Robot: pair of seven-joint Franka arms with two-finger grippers.
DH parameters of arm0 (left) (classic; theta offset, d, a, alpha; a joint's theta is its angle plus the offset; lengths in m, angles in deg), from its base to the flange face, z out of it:
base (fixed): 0 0 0 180
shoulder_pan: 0 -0.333 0 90
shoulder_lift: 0 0 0 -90
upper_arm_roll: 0 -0.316 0.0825 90
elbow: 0 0 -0.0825 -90
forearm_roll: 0 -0.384 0 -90
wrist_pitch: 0 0 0.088 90
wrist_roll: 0 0.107 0 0
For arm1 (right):
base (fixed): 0 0 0 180
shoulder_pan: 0 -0.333 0 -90
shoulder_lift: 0 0 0 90
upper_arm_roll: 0 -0.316 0.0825 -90
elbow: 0 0 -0.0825 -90
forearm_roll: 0 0.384 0 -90
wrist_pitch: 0 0 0.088 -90
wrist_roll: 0 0.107 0 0
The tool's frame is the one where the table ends.
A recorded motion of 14 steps. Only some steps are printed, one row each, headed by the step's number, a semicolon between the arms.
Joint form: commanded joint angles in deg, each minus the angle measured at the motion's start. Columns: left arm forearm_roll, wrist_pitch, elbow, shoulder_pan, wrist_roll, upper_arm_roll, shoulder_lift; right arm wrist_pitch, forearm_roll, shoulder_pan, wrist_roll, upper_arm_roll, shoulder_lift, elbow.
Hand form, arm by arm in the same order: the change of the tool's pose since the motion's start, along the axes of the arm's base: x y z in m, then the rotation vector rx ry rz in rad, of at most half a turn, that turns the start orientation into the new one. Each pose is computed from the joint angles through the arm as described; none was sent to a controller.
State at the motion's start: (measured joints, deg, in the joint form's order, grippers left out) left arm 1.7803 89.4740 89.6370 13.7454 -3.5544 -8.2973 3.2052; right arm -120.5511 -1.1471 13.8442 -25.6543 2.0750 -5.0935 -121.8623
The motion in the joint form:
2: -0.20 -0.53 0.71 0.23 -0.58 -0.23 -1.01; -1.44 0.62 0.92 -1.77 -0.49 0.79 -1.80
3: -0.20 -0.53 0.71 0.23 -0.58 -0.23 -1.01; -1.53 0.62 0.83 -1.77 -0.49 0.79 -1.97
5: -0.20 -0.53 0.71 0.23 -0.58 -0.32 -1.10; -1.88 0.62 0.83 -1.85 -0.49 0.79 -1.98
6: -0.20 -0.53 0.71 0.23 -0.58 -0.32 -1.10; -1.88 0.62 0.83 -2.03 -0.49 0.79 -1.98
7: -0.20 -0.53 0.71 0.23 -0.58 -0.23 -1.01; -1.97 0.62 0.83 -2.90 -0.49 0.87 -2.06
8: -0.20 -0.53 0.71 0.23 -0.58 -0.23 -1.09; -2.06 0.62 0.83 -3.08 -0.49 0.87 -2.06
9: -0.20 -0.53 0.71 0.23 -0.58 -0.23 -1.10; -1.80 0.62 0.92 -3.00 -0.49 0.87 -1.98
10: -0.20 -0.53 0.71 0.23 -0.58 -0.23 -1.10; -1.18 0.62 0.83 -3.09 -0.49 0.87 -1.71
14: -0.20 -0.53 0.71 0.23 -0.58 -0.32 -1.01; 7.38 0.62 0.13 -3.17 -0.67 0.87 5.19
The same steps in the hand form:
2: -0.0061 0.0016 0.0033 0.0021 0.0042 0.0098; -0.0071 -0.0017 -0.0042 0.0108 -0.0104 0.0169
3: -0.0061 0.0016 0.0033 0.0021 0.0042 0.0098; -0.0075 -0.0007 -0.0054 0.0112 -0.0091 0.0184
5: -0.0064 0.0026 0.0042 0.0018 0.0027 0.0114; -0.0069 -0.0009 -0.0050 0.0097 -0.0148 0.0199
6: -0.0064 0.0026 0.0042 0.0018 0.0027 0.0114; -0.0069 -0.0009 -0.0050 0.0100 -0.0148 0.0230
7: -0.0061 0.0016 0.0033 0.0021 0.0042 0.0098; -0.0071 -0.0008 -0.0047 0.0112 -0.0166 0.0382
8: -0.0065 0.0017 0.0041 0.0018 0.0029 0.0098; -0.0069 -0.0008 -0.0046 0.0111 -0.0181 0.0413
9: -0.0065 0.0017 0.0042 0.0017 0.0027 0.0098; -0.0073 -0.0016 -0.0043 0.0118 -0.0151 0.0383
10: -0.0065 0.0017 0.0042 0.0017 0.0027 0.0098; -0.0070 -0.0008 -0.0031 0.0138 -0.0093 0.0413
14: -0.0060 0.0025 0.0033 0.0022 0.0042 0.0114; 0.0092 0.0031 0.0385 0.0220 0.0187 0.0566

